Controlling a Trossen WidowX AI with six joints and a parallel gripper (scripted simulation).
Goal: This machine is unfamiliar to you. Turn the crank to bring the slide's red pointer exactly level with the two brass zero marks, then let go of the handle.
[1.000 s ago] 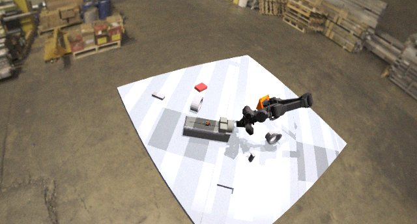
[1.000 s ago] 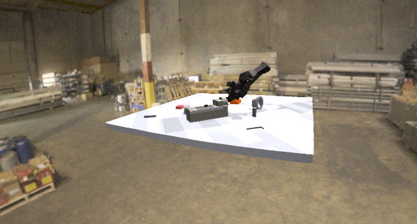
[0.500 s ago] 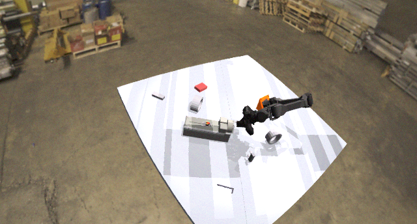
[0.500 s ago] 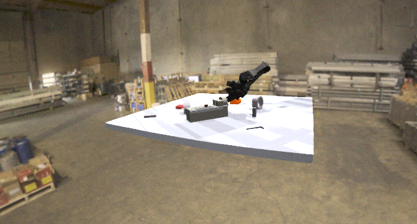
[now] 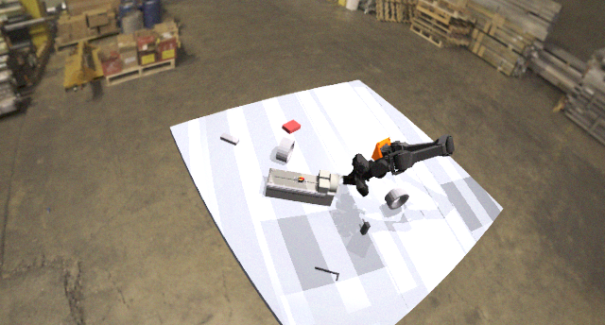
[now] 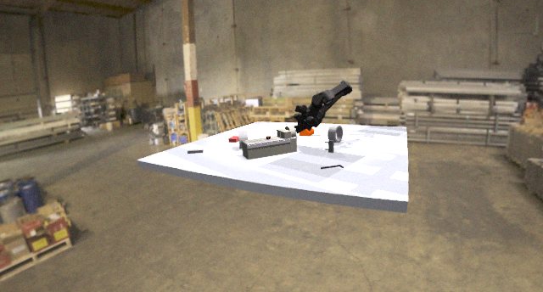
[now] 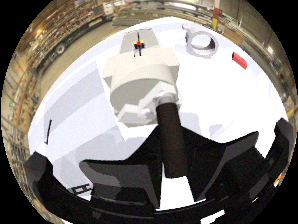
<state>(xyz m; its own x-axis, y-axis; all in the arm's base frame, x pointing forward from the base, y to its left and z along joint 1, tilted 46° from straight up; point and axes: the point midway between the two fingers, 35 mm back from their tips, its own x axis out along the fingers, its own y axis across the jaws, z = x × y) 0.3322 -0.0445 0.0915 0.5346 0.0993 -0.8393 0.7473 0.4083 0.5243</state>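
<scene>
Right now the dark crank handle is 30 mm above my gripper tip, 10 mm to the left of it and 10 mm behind it. The rest, counted from my gripper tip: hex key (290 mm ahead, 240 mm to the left, 80 mm below); red pointer (120 mm ahead, 110 mm to the right); small clip (180 mm to the left, 60 mm ahead, 50 mm below).
</scene>
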